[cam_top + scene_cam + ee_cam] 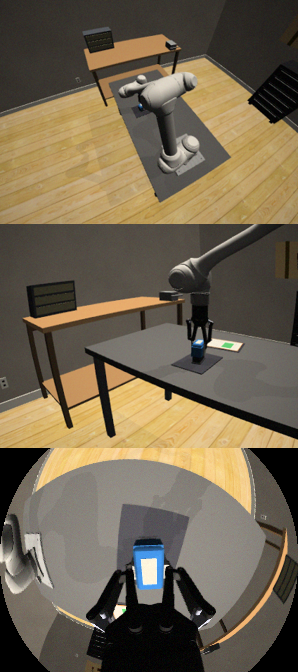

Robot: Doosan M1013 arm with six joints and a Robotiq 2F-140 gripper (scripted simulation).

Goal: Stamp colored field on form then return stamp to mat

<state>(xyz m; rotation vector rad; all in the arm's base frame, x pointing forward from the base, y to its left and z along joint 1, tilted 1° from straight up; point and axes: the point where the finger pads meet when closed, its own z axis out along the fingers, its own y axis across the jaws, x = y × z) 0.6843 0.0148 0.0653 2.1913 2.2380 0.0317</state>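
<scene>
The blue stamp lies 2 cm below my hand. The rest, counted from my hand: dark mat 7 cm below; form 31 cm to the right, 6 cm below, 5 cm behind.
</scene>
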